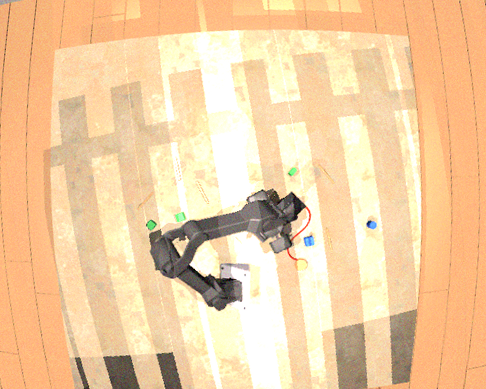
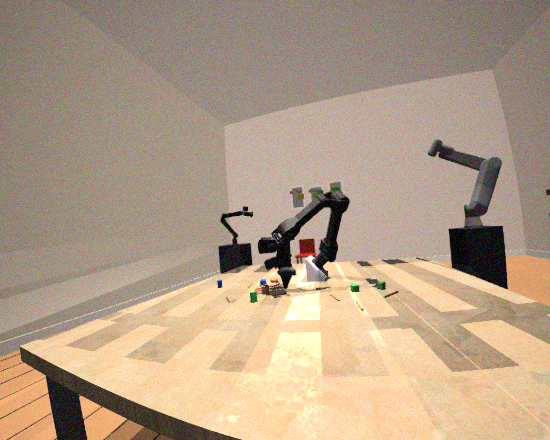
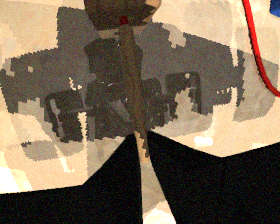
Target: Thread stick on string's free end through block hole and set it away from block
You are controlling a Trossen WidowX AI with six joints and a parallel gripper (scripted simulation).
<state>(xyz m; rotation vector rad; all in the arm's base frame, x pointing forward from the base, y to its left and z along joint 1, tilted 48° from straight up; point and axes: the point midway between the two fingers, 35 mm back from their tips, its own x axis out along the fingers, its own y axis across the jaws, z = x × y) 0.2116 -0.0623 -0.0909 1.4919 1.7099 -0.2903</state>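
Right now the wooden block is 40 mm ahead of my gripper tip, 80 mm to the right of it and 10 mm above it. From my gripper tip the other things lie so: blue cube (80 mm behind, 130 mm to the right, 10 mm above); then round wooden button (150 mm behind, 100 mm to the right); then thin wooden stick (20 mm ahead, 40 mm to the right, 10 mm above).
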